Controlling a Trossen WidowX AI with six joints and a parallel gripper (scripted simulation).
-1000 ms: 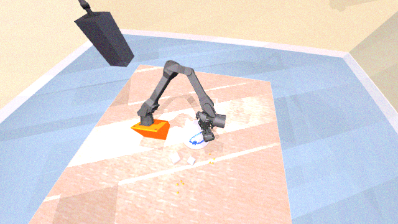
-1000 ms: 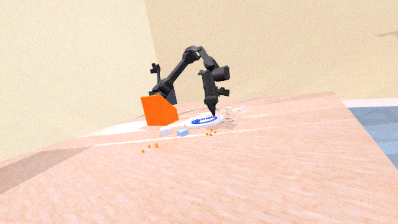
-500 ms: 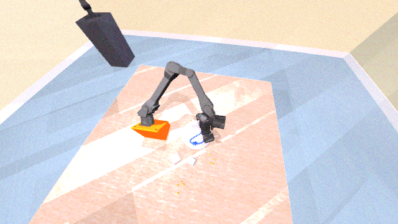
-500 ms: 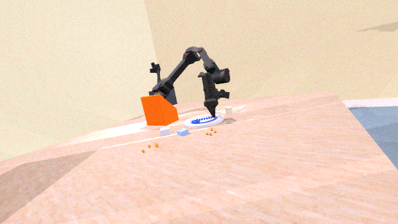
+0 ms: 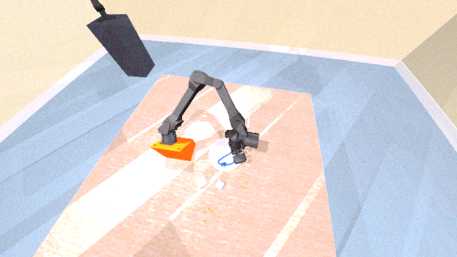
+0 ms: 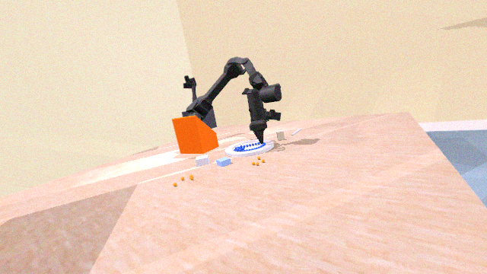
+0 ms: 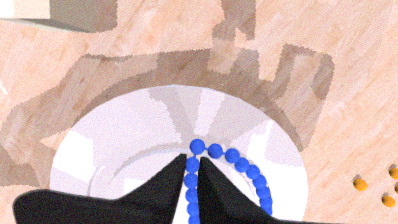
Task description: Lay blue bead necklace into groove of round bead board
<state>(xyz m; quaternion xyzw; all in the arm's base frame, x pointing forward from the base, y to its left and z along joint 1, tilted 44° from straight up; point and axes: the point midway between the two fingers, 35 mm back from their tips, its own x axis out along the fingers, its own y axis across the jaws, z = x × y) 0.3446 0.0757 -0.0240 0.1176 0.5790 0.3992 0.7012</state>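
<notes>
Right now my gripper tip is 5 cm past the round white bead board, 2 cm to the left of it and 1 cm above it. Also, from my gripper tip: white block 15 cm behind, 19 cm to the right; then light blue cube 5 cm behind, 19 cm to the right, 1 cm below; then beige cube 4 cm ahead, 11 cm to the left.
</notes>
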